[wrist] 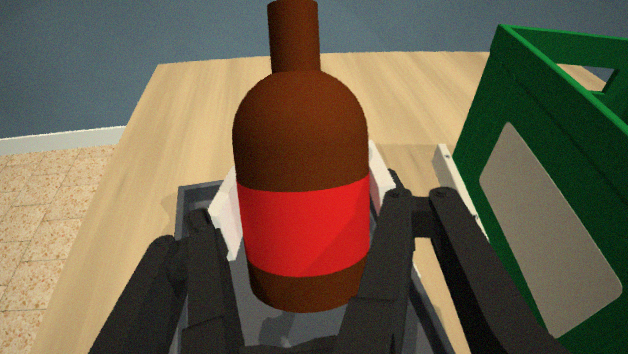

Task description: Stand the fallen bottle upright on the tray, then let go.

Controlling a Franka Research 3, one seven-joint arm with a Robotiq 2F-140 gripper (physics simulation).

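Note:
The brown bottle with a red label stands about upright in the middle of the wrist view, neck up. My gripper is shut on it, with one white pad against each side at the height of the label. The grey tray lies under and behind the bottle, with its far left corner showing past the left finger. The bottle's base is over the tray floor, and a dark shadow lies just in front of it. Whether the base touches the tray cannot be told. The fingers hide parts of the tray.
A green crate with a pale panel stands close on the right, beside the right finger. A white strip with screws lies along its near side. The wooden table has its left edge beyond the tray, with tiled floor below and a blue-grey wall behind.

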